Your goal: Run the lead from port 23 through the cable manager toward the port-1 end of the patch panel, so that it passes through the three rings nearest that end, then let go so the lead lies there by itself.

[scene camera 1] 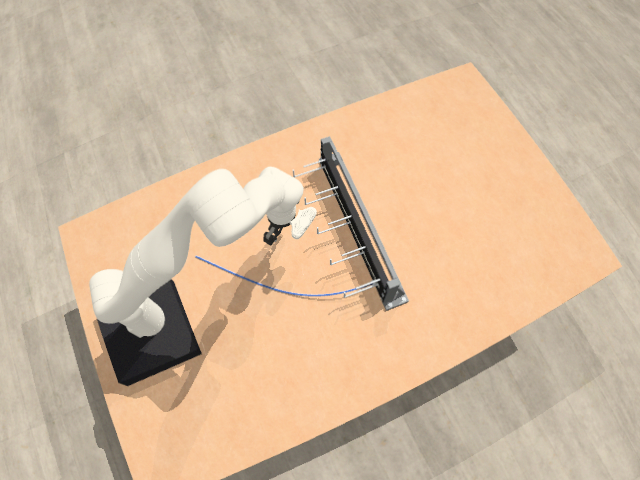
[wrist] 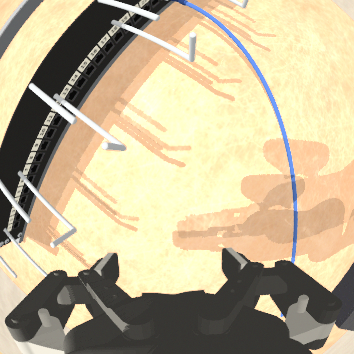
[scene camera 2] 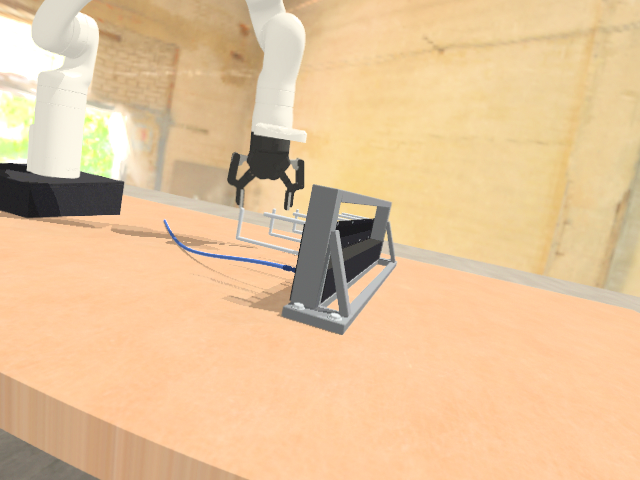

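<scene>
The blue lead leaves the patch panel at its high-number end and curves over the table to a free end near the arm's base. In scene camera 2 it runs below the nearest ring. The cable manager's white wire rings stick out from the panel in a row. My gripper is open and empty, above the table in front of the rings, apart from the lead. In the wrist view my right finger linkage hides part of the lead.
The arm's black base block stands at the table's left in scene camera 1. The panel's grey stand has feet at the high-number end. The arm's shadow crosses the lead.
</scene>
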